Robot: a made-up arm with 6 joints. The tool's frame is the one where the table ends. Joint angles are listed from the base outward.
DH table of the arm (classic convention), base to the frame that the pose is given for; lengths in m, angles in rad. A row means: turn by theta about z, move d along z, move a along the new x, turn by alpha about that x. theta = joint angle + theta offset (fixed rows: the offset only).
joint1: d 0.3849, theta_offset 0, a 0, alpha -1.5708
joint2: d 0, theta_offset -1.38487, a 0.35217, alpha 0
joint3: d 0, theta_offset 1.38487, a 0.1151, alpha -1.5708
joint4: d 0.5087, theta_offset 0, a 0, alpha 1.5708
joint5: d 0, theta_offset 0, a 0.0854, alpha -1.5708
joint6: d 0.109, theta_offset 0, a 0, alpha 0
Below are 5 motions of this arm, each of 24 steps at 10 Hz.
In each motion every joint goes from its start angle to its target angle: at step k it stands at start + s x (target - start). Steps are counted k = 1, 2, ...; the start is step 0. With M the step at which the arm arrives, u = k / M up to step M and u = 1 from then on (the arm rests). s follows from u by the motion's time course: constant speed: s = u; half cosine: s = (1 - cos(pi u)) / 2; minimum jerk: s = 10 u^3 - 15 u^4 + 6 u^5.
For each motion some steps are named. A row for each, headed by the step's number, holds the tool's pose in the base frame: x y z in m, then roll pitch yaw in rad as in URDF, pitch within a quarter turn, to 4 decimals.
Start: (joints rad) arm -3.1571 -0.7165 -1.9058 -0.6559 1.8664 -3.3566
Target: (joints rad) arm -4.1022 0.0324 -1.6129 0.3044 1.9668 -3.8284
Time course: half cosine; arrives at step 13
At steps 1, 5, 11, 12, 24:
1: -0.0973 0.0803 1.1771 -2.5278 0.6676 -0.0225
5: -0.2929 0.1439 1.0802 -2.7357 0.2776 -0.0728
11: -0.4003 0.4579 0.7555 2.7494 -0.0891 -0.1711
12: -0.3923 0.4795 0.7303 2.6844 -0.0886 -0.1844
24: -0.3891 0.4867 0.7217 2.6623 -0.0877 -0.1894

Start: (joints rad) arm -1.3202 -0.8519 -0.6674 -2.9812 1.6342 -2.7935
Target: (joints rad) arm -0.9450 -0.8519 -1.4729 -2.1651 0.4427 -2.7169
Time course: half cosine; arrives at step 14
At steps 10, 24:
10: 0.1317 -0.2129 1.1235 -0.6401 0.1593 3.0696
24: 0.1286 -0.1348 1.1740 -0.6324 0.1810 -2.8975

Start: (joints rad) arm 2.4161 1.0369 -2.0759 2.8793 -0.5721 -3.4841
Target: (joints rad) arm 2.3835 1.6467 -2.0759 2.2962 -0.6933 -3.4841
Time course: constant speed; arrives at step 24
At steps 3, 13, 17, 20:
3: -0.5580 0.5570 0.1566 2.7585 -0.2208 3.0423
13: -0.4731 0.5338 -0.0208 2.8019 0.1331 -3.1079
17: -0.4330 0.5168 -0.0845 2.8413 0.2641 -3.0358
20: -0.4012 0.5013 -0.1293 2.8812 0.3563 -2.9715

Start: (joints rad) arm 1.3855 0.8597 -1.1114 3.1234 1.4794 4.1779
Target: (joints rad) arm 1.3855 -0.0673 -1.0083 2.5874 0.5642 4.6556
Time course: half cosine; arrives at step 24
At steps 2, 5, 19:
2: 0.1203 0.6567 0.0385 -1.3871 -0.5262 -0.2508
5: 0.1193 0.6731 0.0796 -1.3994 -0.5035 -0.1955
19: 0.1255 0.6672 0.4698 -1.5524 -0.5177 0.1028

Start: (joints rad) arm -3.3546 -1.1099 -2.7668 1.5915 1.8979 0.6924
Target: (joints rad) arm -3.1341 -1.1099 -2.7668 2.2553 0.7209 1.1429
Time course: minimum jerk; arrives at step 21
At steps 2, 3, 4, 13, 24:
2: 0.6978 -0.2829 0.9299 2.8801 -1.3106 -1.7113
3: 0.7015 -0.2801 0.9308 2.9069 -1.3192 -1.7153
4: 0.7079 -0.2750 0.9324 2.9591 -1.3336 -1.7275
13: 0.8082 -0.0914 0.9753 -1.3387 -1.1808 -2.7185
24: 0.8040 0.0000 0.9965 -1.0806 -0.9409 -2.5317

